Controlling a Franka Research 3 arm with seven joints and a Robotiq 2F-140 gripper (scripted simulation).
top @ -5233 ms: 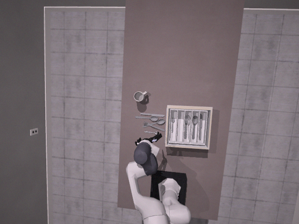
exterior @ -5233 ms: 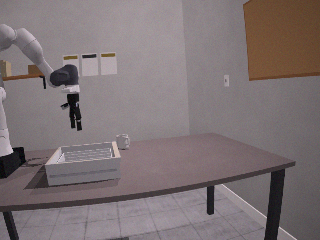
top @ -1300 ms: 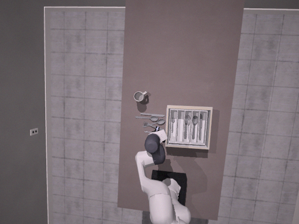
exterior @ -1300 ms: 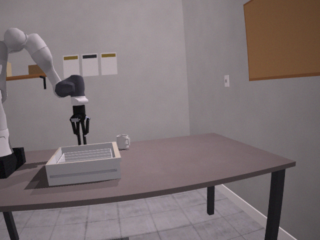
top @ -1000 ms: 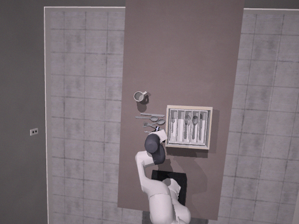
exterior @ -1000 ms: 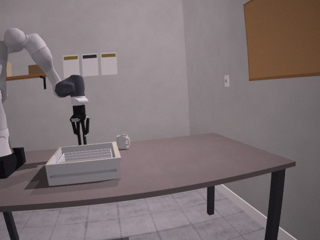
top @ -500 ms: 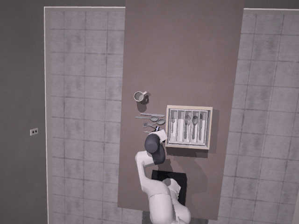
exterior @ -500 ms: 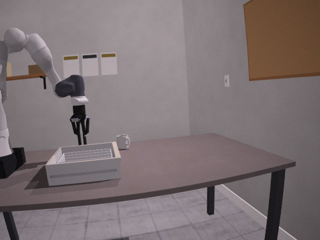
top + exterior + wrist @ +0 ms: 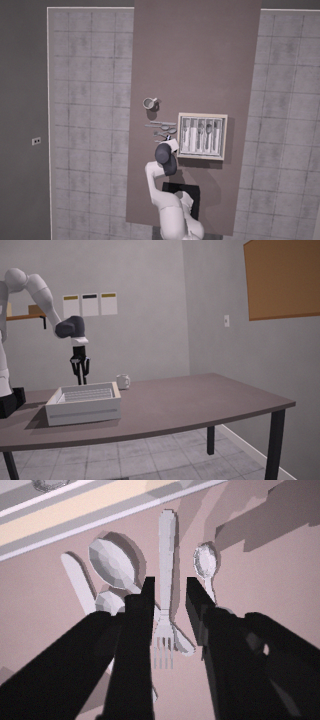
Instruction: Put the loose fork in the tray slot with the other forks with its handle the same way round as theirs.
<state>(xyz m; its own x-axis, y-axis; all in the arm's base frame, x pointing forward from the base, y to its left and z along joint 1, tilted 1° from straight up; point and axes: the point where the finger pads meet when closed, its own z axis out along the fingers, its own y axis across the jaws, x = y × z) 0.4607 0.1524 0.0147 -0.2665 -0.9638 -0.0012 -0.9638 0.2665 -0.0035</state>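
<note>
Now: hand 5 cm past the spoon, 2 cm to the right of it and 10 cm above it. Round my hand: knife: 11 cm ahead, 7 cm to the left, 10 cm below; then white mug: 26 cm ahead, 16 cm to the left, 7 cm below.
</note>
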